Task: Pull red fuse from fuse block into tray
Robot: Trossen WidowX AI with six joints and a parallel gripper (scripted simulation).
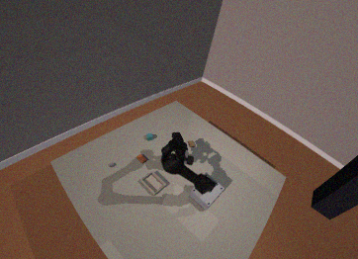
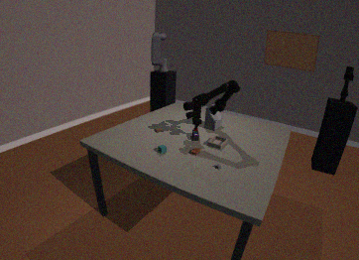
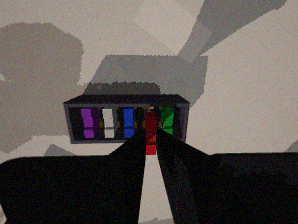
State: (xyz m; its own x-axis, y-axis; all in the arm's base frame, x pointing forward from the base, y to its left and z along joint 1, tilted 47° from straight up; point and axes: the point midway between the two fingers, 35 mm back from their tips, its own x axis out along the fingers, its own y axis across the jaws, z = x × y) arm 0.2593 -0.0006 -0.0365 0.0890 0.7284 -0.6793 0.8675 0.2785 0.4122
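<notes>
The shallow tray lies 190 mm to the left of my gripper tip, 60 mm below it and 30 mm ahead of it. From my gripper tip the other things lie so: brown block (280 mm to the right, 70 mm ahead, 60 mm below); red fuse (10 mm below); orange block (220 mm ahead, 110 mm to the left, 50 mm below).
</notes>
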